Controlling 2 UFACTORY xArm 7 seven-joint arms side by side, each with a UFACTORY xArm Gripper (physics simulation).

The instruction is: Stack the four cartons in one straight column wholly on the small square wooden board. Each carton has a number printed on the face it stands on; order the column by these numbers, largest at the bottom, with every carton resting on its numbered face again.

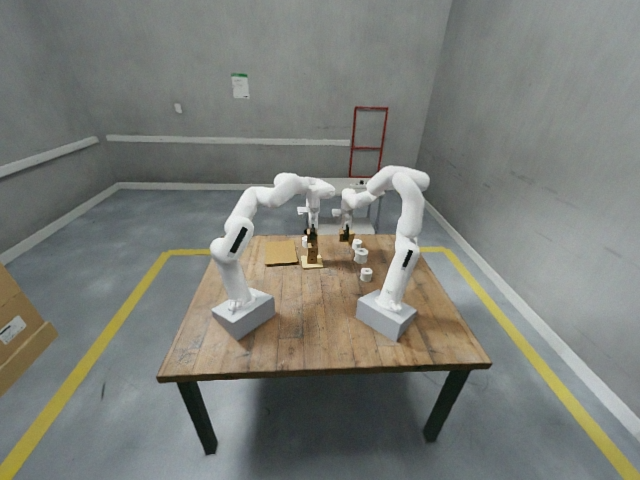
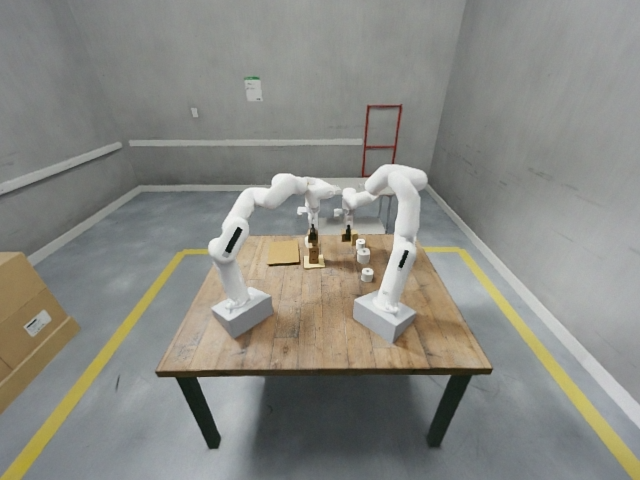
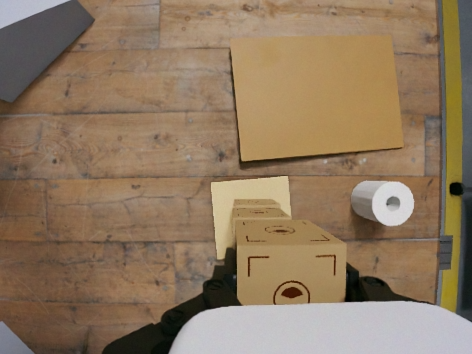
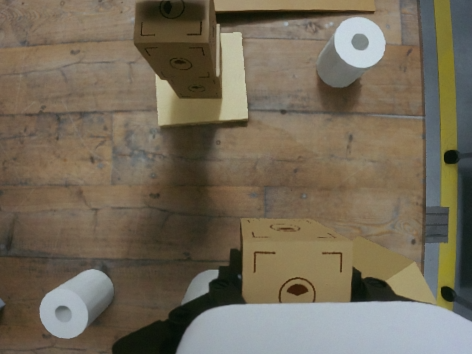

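Pixels of known places: left gripper, between the fingertips: (image 1: 312, 237) (image 2: 313, 237) (image 3: 275, 267); right gripper, between the fingertips: (image 1: 344, 237) (image 2: 346, 237) (image 4: 279, 268); left arm's base, origin of its link: (image 1: 242, 303) (image 2: 240, 301); right arm's base, origin of its link: (image 1: 388, 304) (image 2: 385, 305).
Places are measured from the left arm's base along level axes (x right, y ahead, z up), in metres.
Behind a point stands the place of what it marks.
Note:
Two tan cartons (image 1: 312, 254) @[x 0.261, y 0.426, z 0.002 m] (image 2: 313, 254) @[x 0.260, y 0.426, z 0.002 m] (image 4: 180, 65) @[x 0.287, y 0.460, z 0.017 m] stand stacked on the square wooden board (image 1: 305, 265) @[x 0.223, y 0.408, z -0.068 m] (image 2: 321, 265) @[x 0.307, y 0.421, z -0.068 m] (image 3: 220, 200) @[x 0.237, y 0.403, z -0.068 m] (image 4: 235, 110) @[x 0.290, y 0.512, z -0.068 m]. My left gripper (image 1: 312, 233) @[x 0.254, y 0.458, z 0.100 m] (image 2: 312, 234) @[x 0.254, y 0.458, z 0.100 m] (image 3: 275, 267) @[x 0.254, y 0.458, z 0.100 m] is shut on a third carton (image 3: 291, 265) (image 4: 172, 27) and holds it upright over the column; whether they touch is hard to tell. My right gripper (image 1: 346, 233) @[x 0.438, y 0.573, z 0.049 m] (image 2: 347, 233) @[x 0.438, y 0.573, z 0.049 m] (image 4: 279, 268) @[x 0.438, y 0.573, z 0.049 m] is shut on a fourth carton (image 1: 342, 237) @[x 0.425, y 0.541, z 0.064 m] (image 2: 344, 237) @[x 0.426, y 0.541, z 0.064 m] (image 4: 297, 265) @[x 0.417, y 0.569, z 0.091 m], held in the air to the right of the board. The visible carton faces carry a circle with a wedge; the number faces are hidden.
A flat brown panel (image 1: 280, 252) @[x 0.048, y 0.515, z -0.068 m] (image 2: 283, 252) @[x 0.049, y 0.514, z -0.067 m] (image 3: 320, 100) @[x 0.055, y 0.528, z -0.068 m] lies left of the board. Several white rolls stand around, one (image 3: 392, 202) @[x 0.192, y 0.653, z -0.042 m] (image 4: 360, 42) @[x 0.185, y 0.649, z -0.039 m] behind the board, others (image 1: 360, 255) @[x 0.540, y 0.493, z -0.021 m] (image 1: 366, 274) @[x 0.572, y 0.332, z -0.032 m] (image 2: 363, 255) @[x 0.545, y 0.494, z -0.020 m] at the right. A tan block (image 4: 412, 280) @[x 0.444, y 0.717, z 0.010 m] stands beyond my right gripper.

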